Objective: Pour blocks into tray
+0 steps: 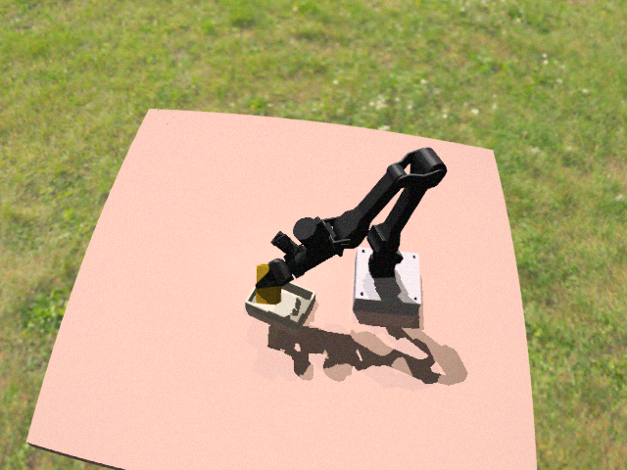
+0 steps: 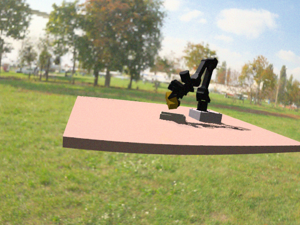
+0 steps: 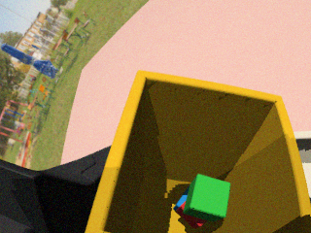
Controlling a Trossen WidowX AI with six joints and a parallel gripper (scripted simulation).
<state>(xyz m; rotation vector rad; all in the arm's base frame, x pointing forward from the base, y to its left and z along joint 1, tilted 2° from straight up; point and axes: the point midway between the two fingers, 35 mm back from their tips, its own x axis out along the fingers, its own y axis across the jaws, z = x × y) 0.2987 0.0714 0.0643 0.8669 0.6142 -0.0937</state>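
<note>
The green block lies 3 cm behind my gripper tip. Round my gripper tip: yellow square cup 2 cm behind, 2 cm to the left, 1 cm below; then red block 3 cm behind, 1 cm to the left, 1 cm below; then blue block 2 cm behind, 2 cm to the left, 2 cm below.
</note>
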